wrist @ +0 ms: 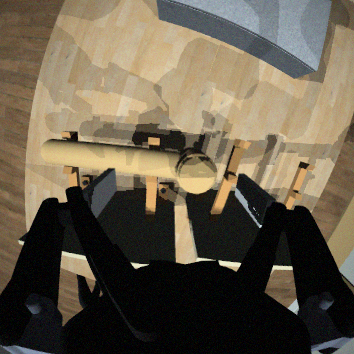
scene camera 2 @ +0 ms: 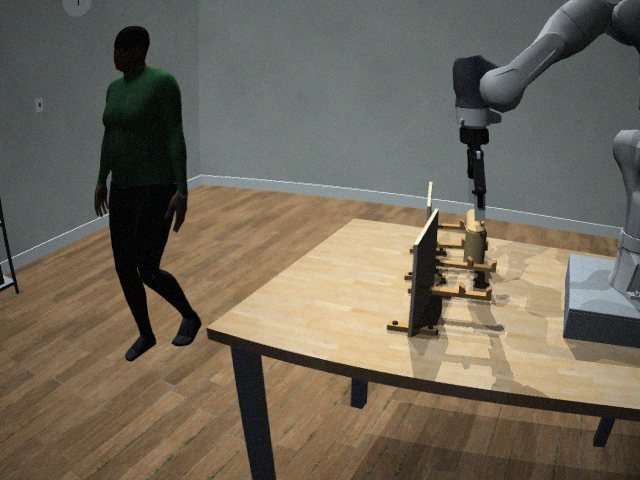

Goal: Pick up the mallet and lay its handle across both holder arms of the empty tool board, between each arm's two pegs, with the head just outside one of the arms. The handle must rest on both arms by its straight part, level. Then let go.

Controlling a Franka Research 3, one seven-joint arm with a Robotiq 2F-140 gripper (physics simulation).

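Observation:
The mallet has a thick pale handle (scene camera 2: 470, 217) (wrist: 110, 156) and a tan cylindrical head (scene camera 2: 474, 248) (wrist: 197, 173). The handle lies across both arms of the far tool board (scene camera 2: 429, 196) (wrist: 135, 230), with the head outside that board's inner arm, on the side toward the empty board. The empty tool board (scene camera 2: 423, 273) (wrist: 240, 240) stands nearer in the scene view and at right in the wrist view. Its arms carry upright pegs: one arm (scene camera 2: 454, 264) (wrist: 223, 192) and the other arm (scene camera 2: 465, 293) (wrist: 300, 179). My gripper (scene camera 2: 479, 209) (wrist: 176, 181) is open and empty above the mallet, near the head.
The robot's grey base block (scene camera 2: 599, 333) (wrist: 240, 37) stands on the wooden table (scene camera 2: 320, 294) (wrist: 135, 60), beyond the arms' free ends. Wooden feet (scene camera 2: 398, 326) stick out under the empty board. A person in green (scene camera 2: 144, 129) is on the floor left of the table.

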